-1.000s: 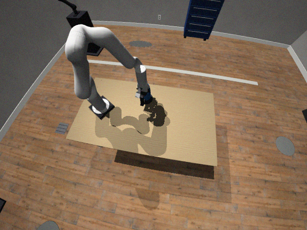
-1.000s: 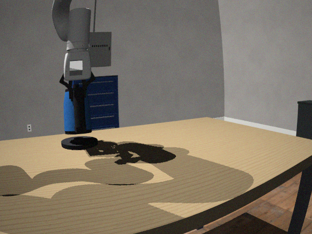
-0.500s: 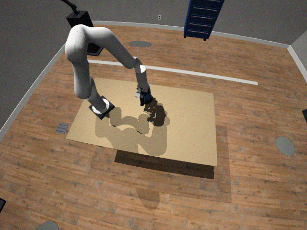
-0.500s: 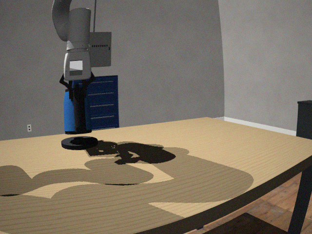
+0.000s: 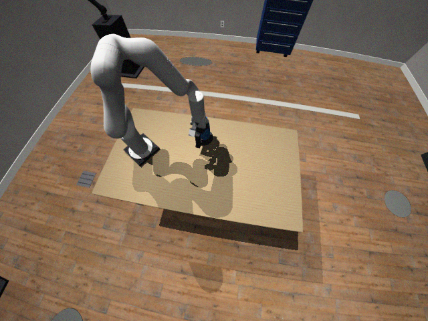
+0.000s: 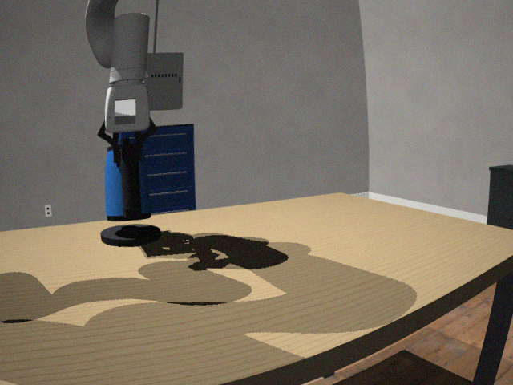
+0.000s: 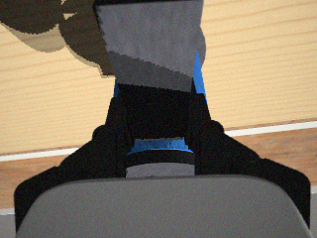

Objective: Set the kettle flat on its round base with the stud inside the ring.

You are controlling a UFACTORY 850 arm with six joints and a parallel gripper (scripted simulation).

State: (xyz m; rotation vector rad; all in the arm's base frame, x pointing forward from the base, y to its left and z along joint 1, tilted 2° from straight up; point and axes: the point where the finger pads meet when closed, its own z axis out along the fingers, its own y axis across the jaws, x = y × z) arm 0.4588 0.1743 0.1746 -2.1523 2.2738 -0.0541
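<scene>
Now: the blue kettle 50 mm below my hand and 20 mm to the left of it. The rest, counted from my hand: round kettle base: 180 mm below, 60 mm to the left.
</scene>
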